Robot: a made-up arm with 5 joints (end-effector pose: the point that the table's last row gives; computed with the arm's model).
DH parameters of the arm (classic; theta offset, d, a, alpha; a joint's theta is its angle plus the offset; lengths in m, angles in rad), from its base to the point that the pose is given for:
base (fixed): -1.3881 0 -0.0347 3.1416
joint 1: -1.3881 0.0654 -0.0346 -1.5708
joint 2: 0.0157 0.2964 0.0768 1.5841
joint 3: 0 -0.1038 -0.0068 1.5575
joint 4: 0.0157 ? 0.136 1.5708
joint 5: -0.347 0 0.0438 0
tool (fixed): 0.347 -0.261 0 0
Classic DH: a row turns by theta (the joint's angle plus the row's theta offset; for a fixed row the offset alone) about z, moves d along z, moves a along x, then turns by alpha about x.
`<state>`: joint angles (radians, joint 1 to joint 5).
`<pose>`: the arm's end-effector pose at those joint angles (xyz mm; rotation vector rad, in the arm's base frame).
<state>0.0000 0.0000 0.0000 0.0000 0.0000</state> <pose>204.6 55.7 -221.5 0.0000 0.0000 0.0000</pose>
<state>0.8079 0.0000 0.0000 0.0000 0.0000</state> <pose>155.1 -103.4 -221.5 0.0000 0.0000 -0.8079</pose>
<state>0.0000 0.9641 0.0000 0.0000 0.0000</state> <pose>227.4 55.7 47.3 0.0000 -0.9641 0.0000</pose>
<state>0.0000 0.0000 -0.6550 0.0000 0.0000</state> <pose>-22.2 91.7 -224.6 -0.0103 -0.0087 0.6549</pose>
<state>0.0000 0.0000 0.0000 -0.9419 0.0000</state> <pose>342.8 55.7 29.2 0.0000 -0.9419 0.0000</pose>
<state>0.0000 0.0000 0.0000 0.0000 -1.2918</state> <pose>160.5 26.9 -221.5 0.0000 0.0000 -1.2918</pose>
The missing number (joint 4, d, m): 0.3343
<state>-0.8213 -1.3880 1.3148 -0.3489 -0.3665</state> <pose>294.1 -302.2 -505.8 -1.3196 0.1615 -0.5181</pose>
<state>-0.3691 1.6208 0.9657 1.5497 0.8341</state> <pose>-30.2 158.4 153.7 0.9845 -0.2906 1.1322</pose>
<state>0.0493 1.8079 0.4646 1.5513 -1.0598</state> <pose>9.2 115.9 -87.1 0.5476 0.0090 -1.0249</pose>
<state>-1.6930 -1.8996 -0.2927 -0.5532 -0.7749</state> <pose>-47.5 -119.2 -282.5 -1.2064 0.7481 0.8769</pose>
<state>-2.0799 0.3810 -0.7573 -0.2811 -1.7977</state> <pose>-42.2 24.6 -175.2 0.6286 0.1870 1.0416</pose>
